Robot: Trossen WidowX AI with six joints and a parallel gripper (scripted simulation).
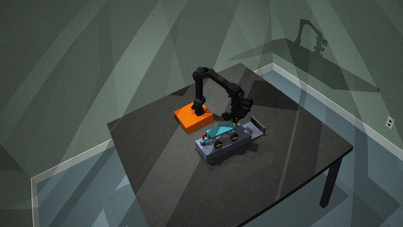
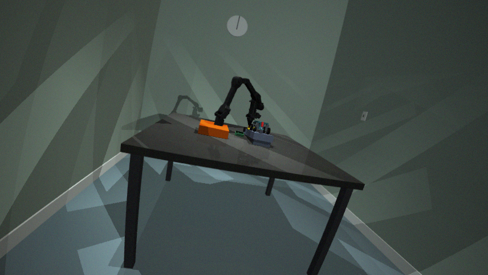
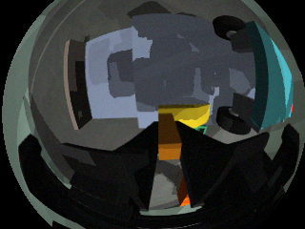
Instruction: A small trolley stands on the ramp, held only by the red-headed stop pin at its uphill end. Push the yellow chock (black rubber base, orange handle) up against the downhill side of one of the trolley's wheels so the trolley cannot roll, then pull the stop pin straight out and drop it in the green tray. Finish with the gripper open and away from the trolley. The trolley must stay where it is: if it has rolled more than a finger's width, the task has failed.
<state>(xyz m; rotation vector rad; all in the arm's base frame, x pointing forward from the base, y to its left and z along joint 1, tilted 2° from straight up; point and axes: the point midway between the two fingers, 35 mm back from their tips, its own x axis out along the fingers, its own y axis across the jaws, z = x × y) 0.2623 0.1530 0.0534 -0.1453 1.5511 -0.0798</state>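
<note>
My gripper tip is 50 mm short of the red-headed stop pin, 260 mm to the left of it and 50 mm below it. The rest, counted from my gripper tip: green tray (70 mm behind, 30 mm to the right, 90 mm below); then grey ramp (60 mm ahead, 140 mm to the right, 40 mm below); then yellow chock (20 mm to the right, 10 mm below).
</note>
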